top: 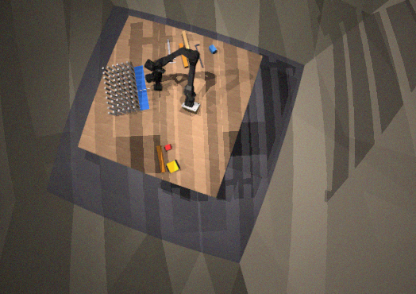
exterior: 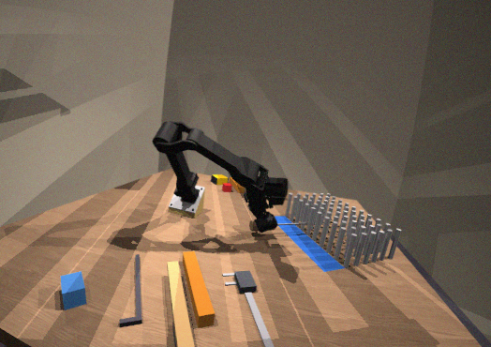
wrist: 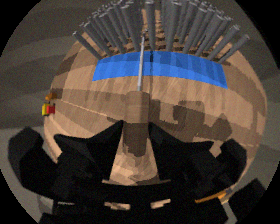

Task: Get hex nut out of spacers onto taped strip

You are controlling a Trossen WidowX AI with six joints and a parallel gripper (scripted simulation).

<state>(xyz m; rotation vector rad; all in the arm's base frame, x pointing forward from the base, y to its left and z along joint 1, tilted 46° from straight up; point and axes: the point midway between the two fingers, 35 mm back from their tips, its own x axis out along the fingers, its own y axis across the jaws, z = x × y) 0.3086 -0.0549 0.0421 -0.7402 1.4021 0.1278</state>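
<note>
My gripper tip is now 14 cm short of the blue taped strip, 4 cm to the right of it and 4 cm above it. Round my gripper tip: tan-handled hook tool (9 cm ahead, 5 cm to the left, 1 cm below); then red cube (43 cm to the left, 27 cm behind, 2 cm below); then blue cube (48 cm to the right, 32 cm behind, 2 cm below).
</note>
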